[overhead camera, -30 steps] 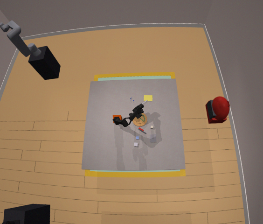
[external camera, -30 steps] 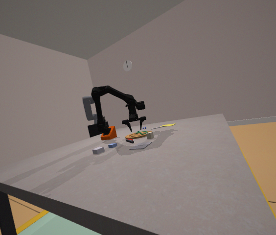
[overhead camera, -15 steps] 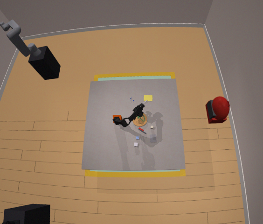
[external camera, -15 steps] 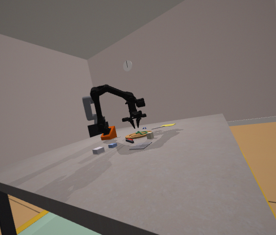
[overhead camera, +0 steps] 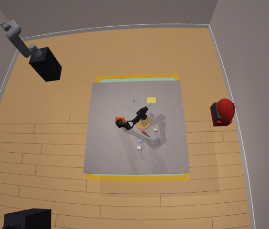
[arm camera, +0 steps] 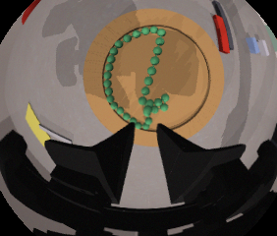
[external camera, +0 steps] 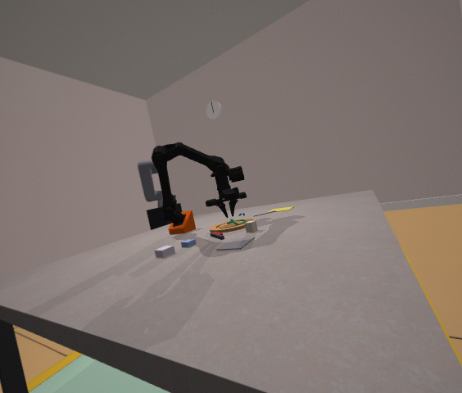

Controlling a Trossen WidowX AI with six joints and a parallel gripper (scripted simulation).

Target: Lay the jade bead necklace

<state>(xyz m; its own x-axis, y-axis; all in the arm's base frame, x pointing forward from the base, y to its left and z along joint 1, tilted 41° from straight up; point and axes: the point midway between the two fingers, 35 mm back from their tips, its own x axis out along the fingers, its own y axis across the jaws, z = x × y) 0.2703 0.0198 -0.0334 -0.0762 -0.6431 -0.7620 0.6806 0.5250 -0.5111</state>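
Now: the round wooden bead board 30 mm ahead of my gripper tip, 40 mm to the right of it and 30 mm below it. Also, from my gripper tip: beige cube 170 mm ahead, 170 mm to the right, 20 mm below; red-handled tool 40 mm ahead, 200 mm to the right, 30 mm below; blue block 20 mm behind, 290 mm to the right, 30 mm below.
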